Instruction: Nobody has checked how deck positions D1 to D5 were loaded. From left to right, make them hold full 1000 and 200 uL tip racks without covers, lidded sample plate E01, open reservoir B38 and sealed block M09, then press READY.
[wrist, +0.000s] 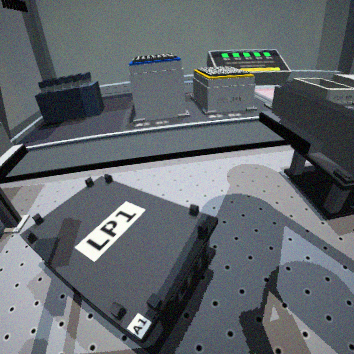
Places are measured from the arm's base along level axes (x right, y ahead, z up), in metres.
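Pixels of known places: gripper, fingertip midpoint: (140, 115).
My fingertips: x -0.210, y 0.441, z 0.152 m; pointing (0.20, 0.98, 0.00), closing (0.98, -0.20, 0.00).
For each thing: its middle in the pictures, then the offset to it from my fingertips. "pt": a spot on its surface instead. Level surfaces: height alone.
- tall grey tip rack at the middle of its body: (156, 83) dx +0.078, dy +0.284, dz -0.031 m
- shorter grey rack at the middle of its body: (219, 86) dx +0.199, dy +0.258, dz -0.047 m
- pale open-topped container at the middle of its body: (322, 89) dx +0.441, dy +0.205, dz -0.064 m
- tilted panel at a spot on its surface: (247, 61) pt dx +0.340, dy +0.361, dz -0.016 m
- perforated table at its surface level: dz -0.139 m
- dark blue slotted holder at a spot on its surface: (70, 102) pt dx -0.091, dy +0.337, dz -0.047 m
My gripper (140, 115) is open, with one finger at the left edge and the other at the right, and nothing between them. A tall grey tip rack (157, 92) with a blue rim stands on the deck at the back, its dark tip tops uncovered. A shorter grey rack (225, 94) with a yellow rim stands to its right, also uncovered. A pale open-topped container (325, 89) shows partly at the right, behind the finger. A tilted panel (247, 61) at the back shows several green squares and a yellow bar. The position labels are too small to read. The lidded plate and sealed block cannot be made out.
A dark raised stand (170, 260) marked LP1, with small corner posts and an A1 tag, stands bare in the foreground on the perforated table (235, 320). A dark blue slotted holder (70, 102) is at the back left. A black-edged ledge (150, 146) runs before the deck.
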